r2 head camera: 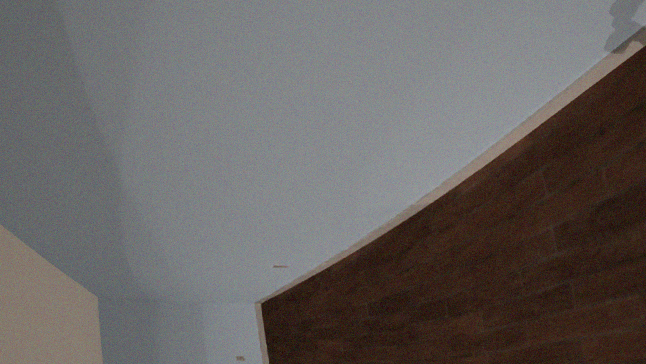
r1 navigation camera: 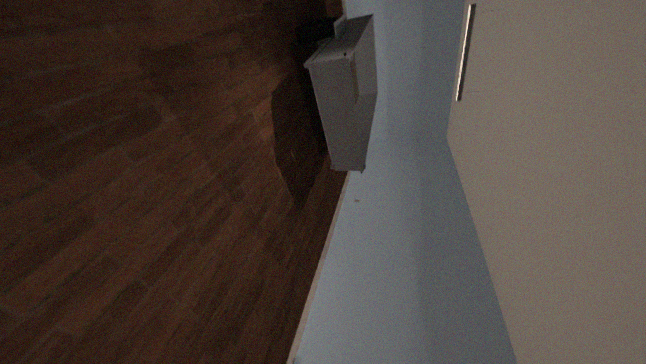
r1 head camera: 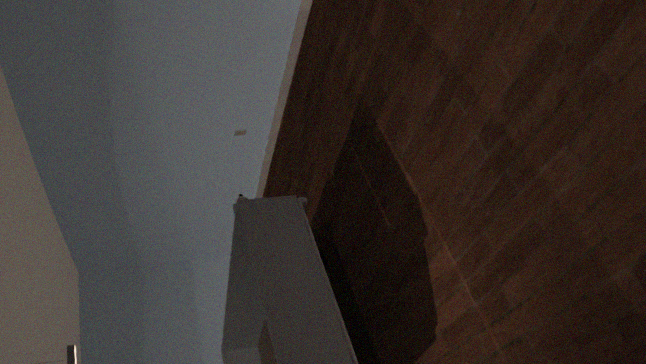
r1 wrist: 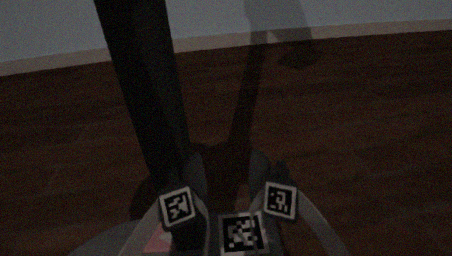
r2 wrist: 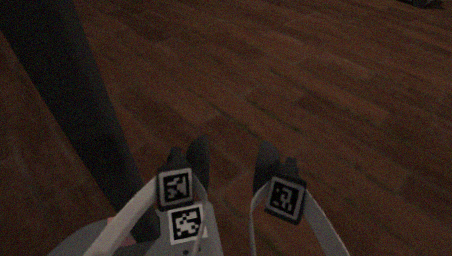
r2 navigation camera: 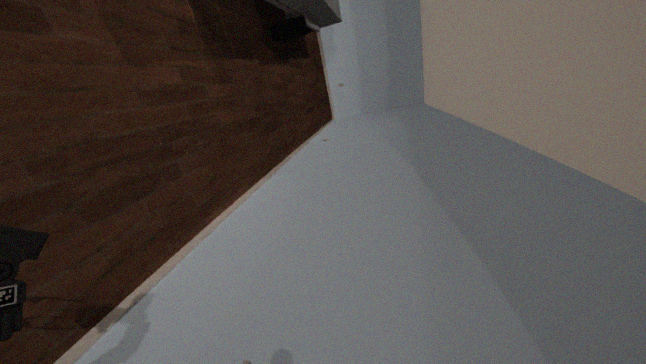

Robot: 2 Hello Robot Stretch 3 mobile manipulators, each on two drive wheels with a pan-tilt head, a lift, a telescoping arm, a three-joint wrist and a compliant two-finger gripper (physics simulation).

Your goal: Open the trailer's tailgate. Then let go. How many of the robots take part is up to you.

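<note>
The trailer [r1 head camera: 280,270] [r1 navigation camera: 345,110] is a grey open-topped box, seen sideways in both r1 head-side views beside its dark shadow; a corner of it also shows at the top edge of the r2 navigation view [r2 navigation camera: 327,11]. Small fittings sit at its end corners, but which panel is the tailgate I cannot tell. The trailer does not show in the r2 head view. The r1 gripper [r1 wrist: 226,172] is open over the wood floor, with nothing between its fingers, away from the trailer. The r2 gripper [r2 wrist: 232,159] is open over the wood floor, its fingers apart and empty.
A pale blue wall [r1 head camera: 200,100] [r1 navigation camera: 380,260] [r2 head camera: 300,125] [r2 navigation camera: 350,225] runs behind the trailer and near r2. A dark mast [r1 wrist: 145,90] [r2 wrist: 70,90] stands left in each wrist view. A ceiling lamp [r1 navigation camera: 465,52] hangs above. A dark object [r2 wrist: 422,3] shows at the r2 wrist view's top right.
</note>
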